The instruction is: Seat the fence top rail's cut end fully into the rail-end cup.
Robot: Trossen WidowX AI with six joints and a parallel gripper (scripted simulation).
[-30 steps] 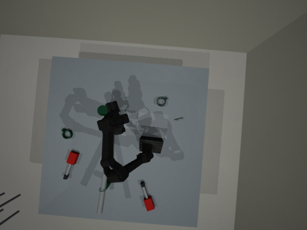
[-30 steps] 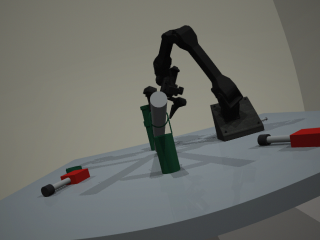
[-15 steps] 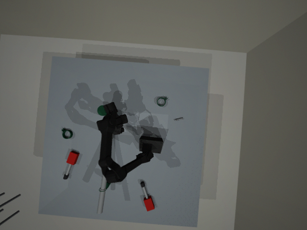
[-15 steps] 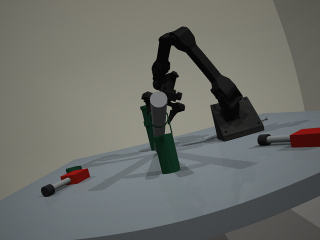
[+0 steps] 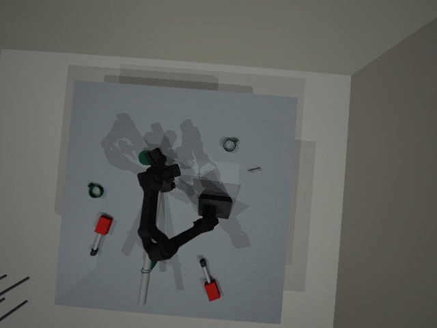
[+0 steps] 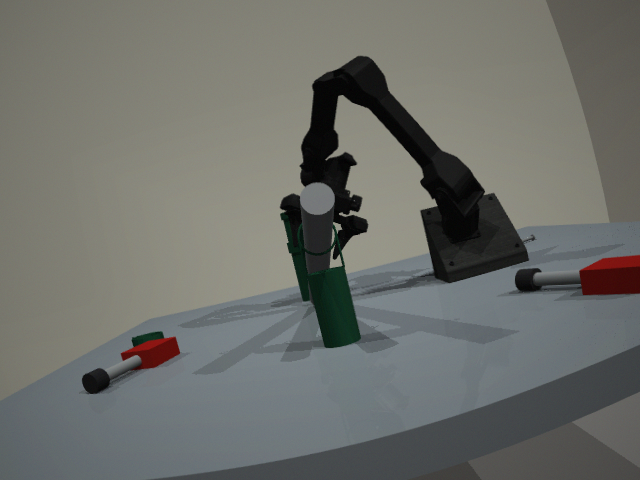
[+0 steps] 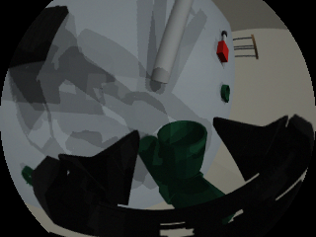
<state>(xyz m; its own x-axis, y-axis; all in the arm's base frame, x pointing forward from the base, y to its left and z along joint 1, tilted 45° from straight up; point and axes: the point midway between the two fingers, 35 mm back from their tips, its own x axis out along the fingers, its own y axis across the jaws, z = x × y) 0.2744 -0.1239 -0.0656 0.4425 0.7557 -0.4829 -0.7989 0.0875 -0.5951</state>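
The green rail-end cup lies 3 cm to the right of my gripper tip and 2 cm above it. The rest, counted from my gripper tip: green line post (45 cm to the left, 2 cm behind); small bolt (52 cm behind, 10 cm to the right, 10 cm below).
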